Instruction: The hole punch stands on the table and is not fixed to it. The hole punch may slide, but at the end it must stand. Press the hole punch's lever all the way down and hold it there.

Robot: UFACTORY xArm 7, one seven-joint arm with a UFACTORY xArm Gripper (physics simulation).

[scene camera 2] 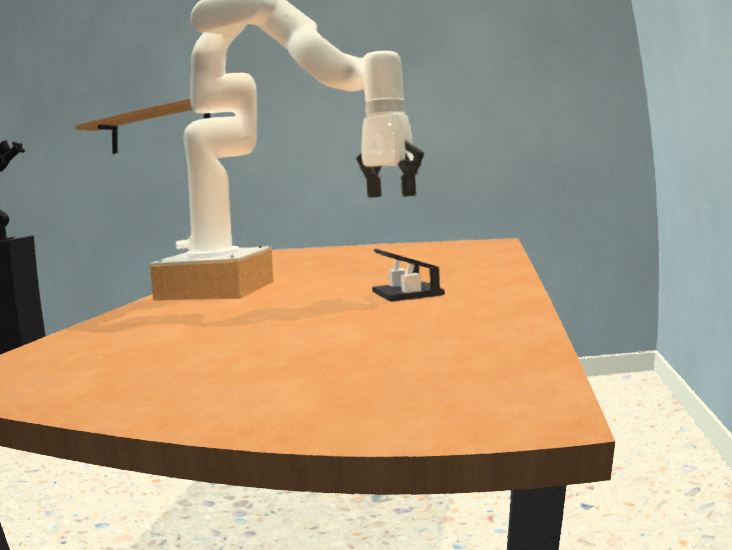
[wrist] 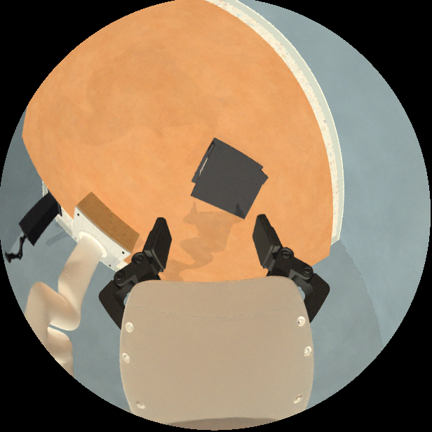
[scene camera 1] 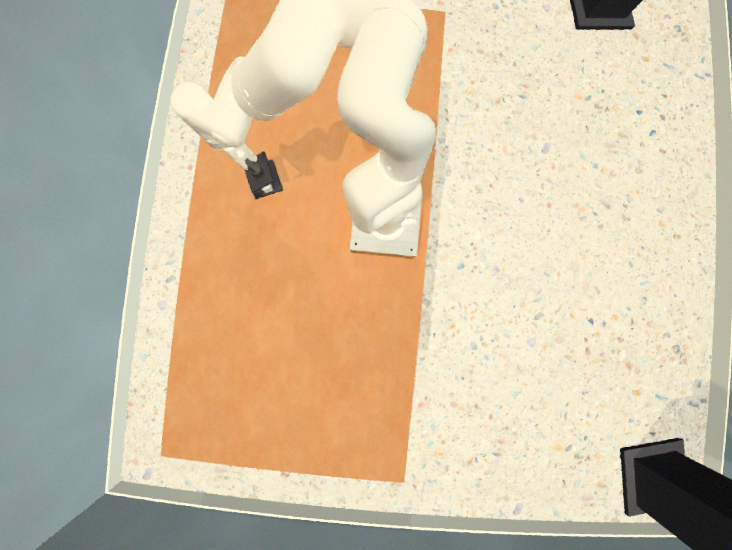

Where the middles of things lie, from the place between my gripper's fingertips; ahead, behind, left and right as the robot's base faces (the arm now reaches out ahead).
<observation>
I see the lever point(wrist: 228, 182) 2 cm ahead of my hand, 3 cm to the right of it and 12 cm below it. The rest, counted from my hand: black hole punch point(scene camera 2: 401, 287): 2 cm ahead, 3 cm to the right, 14 cm below.
</observation>
